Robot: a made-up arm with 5 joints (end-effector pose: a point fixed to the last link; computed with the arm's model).
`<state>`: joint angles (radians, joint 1 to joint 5).
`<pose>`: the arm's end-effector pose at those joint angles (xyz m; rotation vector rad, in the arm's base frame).
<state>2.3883 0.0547 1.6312 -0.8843 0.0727</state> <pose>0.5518 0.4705 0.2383 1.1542 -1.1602 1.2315</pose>
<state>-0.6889 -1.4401 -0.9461 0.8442 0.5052</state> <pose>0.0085 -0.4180 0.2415 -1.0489 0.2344 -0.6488</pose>
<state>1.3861 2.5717 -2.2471 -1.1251 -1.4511</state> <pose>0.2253 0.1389 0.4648 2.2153 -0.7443 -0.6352</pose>
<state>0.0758 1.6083 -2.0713 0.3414 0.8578</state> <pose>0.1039 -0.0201 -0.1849 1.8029 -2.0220 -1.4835</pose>
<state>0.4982 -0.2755 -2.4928 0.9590 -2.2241</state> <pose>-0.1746 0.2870 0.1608 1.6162 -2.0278 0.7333</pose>
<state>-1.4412 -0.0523 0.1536 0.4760 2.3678</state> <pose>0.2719 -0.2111 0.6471 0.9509 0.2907 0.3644</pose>
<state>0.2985 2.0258 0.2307 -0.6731 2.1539</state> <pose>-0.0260 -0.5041 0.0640 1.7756 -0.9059 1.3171</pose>
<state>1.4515 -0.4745 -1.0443 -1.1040 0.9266</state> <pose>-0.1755 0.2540 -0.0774 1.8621 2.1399 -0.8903</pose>
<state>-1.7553 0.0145 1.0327 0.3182 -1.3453</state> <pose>0.6760 -0.2925 0.5012 -2.5416 -0.1236 1.5059</pose>
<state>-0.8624 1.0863 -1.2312 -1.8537 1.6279</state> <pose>0.0554 -0.3947 -0.0566 1.9833 0.1039 -0.7493</pose>
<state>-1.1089 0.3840 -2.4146 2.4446 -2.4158</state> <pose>-0.1110 0.0590 -0.2465 -0.2108 -0.0290 1.2783</pose>
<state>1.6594 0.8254 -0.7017 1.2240 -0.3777</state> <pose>0.0410 0.1926 -0.3809 0.5910 -0.3345 -2.1440</pose>
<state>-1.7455 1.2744 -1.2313 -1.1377 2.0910</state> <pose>0.0845 -0.3701 0.4403 1.4902 -0.3877 0.2720</pose>
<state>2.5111 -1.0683 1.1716 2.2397 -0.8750</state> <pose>0.5066 0.5898 0.4450 2.6540 0.3058 -1.3566</pose>
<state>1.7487 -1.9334 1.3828 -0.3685 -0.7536</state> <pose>-0.4285 0.6796 -0.0168 1.6480 -0.6298 2.4495</pose>
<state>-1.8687 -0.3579 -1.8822 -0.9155 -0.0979</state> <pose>-0.1574 -0.4052 0.1050 -0.6704 -0.9404 -1.8883</pose>
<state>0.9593 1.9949 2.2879 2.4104 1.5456</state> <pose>-0.2602 -0.2231 0.2346 0.4711 0.1696 -2.5780</pose>
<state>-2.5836 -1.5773 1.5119 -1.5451 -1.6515</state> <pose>-0.1148 -0.1052 1.0973 -0.0366 2.9992 0.8945</pose>
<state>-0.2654 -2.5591 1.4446 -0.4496 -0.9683</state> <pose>-0.6280 -0.3354 -0.0968 1.1277 1.5128 1.4448</pose>
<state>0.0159 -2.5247 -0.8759 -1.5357 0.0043</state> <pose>0.1715 -0.1331 0.2087 0.5195 -2.0594 0.9326</pose>
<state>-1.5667 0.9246 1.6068 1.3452 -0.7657</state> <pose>0.3431 0.3095 0.0877 -0.5716 -0.8292 2.4284</pose>
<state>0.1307 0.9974 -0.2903 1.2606 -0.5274</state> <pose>0.1159 -0.5578 0.0576 -0.2567 -2.0139 -1.0690</pose>
